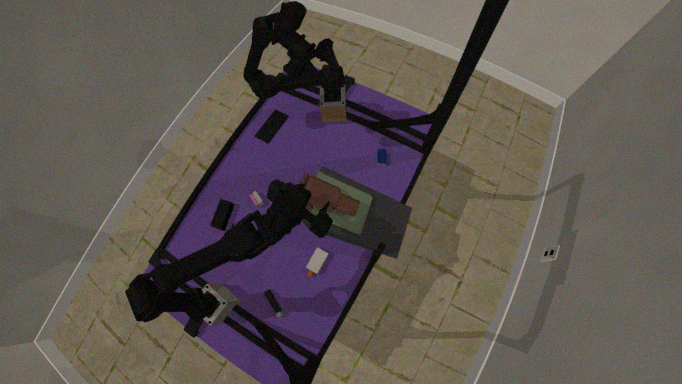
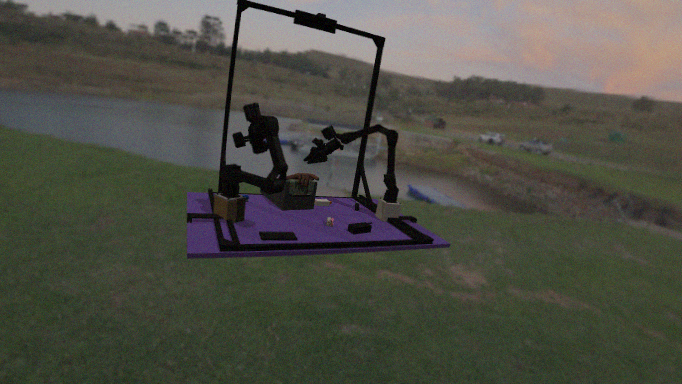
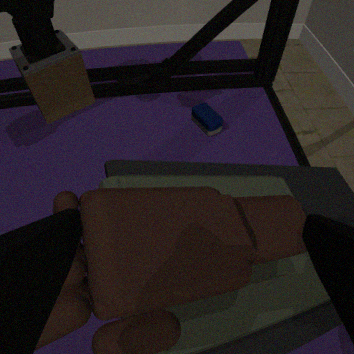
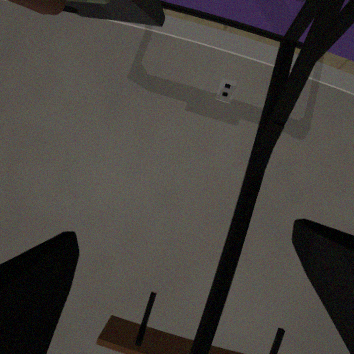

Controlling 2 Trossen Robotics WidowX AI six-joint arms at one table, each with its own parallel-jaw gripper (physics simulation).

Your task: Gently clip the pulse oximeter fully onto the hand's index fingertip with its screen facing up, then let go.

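Places are measured from the left arm's base along level axes (x ahead, y left, z up), in millimetres.
Pixels of known places: left gripper, fingertip midpoint: (image 1: pixel 316 193) (image 2: pixel 305 162) (image 3: pixel 194 223); right gripper, fingertip midpoint: (image 1: pixel 332 75) (image 4: pixel 186 236); left arm's base, origin of the base link: (image 1: pixel 208 304) (image 2: pixel 390 201); right arm's base, origin of the base link: (image 1: pixel 332 95) (image 2: pixel 230 195) (image 3: pixel 42 48).
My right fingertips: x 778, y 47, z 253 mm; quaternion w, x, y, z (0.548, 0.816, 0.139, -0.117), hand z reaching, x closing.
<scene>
Ahead of a thing's pixels: the offset from my right fingertips to its top centre. "*": to the spot under its first point.
The brown hand (image 1: pixel 325 192) (image 2: pixel 302 177) (image 3: pixel 165 245) rests on a green pad @(* dx -218, dy -280, dz -259 mm) (image 1: pixel 366 212) (image 3: pixel 280 292). Its index finger (image 3: pixel 67 320) is beside the thumb and partly hidden by a black gripper finger. No oximeter shows on the visible part of it. A small pink-and-white item @(dx -398, dy +93, dz -327 mm) (image 1: pixel 256 199) (image 2: pixel 330 221) and a small blue-and-white block @(dx +13, dy -195, dz -326 mm) (image 1: pixel 382 156) (image 3: pixel 207 118) lie on the table; I cannot tell for certain which is the oximeter, and no screen is readable. My left gripper (image 2: pixel 310 159) (image 3: pixel 194 223) is open and empty above the hand. My right gripper (image 4: pixel 186 236) is open and empty, raised away from the hand.
A dark grey block (image 1: pixel 390 227) (image 2: pixel 299 202) supports the pad. A white box with an orange end @(dx -449, dy -234, dz -331 mm) (image 1: pixel 317 261), a dark cylinder @(dx -651, dy -201, dz -331 mm) (image 1: pixel 273 302), a black box @(dx -529, dy +165, dz -323 mm) (image 1: pixel 222 214) and a flat black slab @(dx -121, dy +265, dz -351 mm) (image 1: pixel 271 126) (image 2: pixel 278 236) lie around. Black frame bars edge the purple table.
</scene>
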